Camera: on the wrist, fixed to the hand. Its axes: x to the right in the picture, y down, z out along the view.
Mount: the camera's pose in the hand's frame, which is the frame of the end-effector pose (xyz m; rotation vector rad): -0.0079 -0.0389 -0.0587 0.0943 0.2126 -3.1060
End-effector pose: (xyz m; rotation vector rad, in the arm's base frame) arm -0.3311 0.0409 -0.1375 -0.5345 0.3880 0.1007
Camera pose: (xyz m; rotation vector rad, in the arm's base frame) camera -0.3505 -0.0226 -0.1623 -0.5100 -0.5853 -2.9265
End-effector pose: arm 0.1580 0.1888 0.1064 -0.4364 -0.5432 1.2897
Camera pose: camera 0.2221 0.1720 0.0814 0.5217 -0.3067 -1.6999
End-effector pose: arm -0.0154 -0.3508 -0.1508 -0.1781 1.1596 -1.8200
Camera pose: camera -0.0678 -0.3031 -0.1500 0.8864 0.1229 1.0801
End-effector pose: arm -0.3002 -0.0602 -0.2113 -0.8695 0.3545 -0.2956
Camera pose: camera -0.3361 -0.1212 -0.2142 0.4040 1.0412 2.6586
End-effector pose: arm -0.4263 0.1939 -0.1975 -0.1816 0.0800 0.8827
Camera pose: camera -0.4009 0.1525 -0.2491 -0.1034 -0.0315 -2.2337
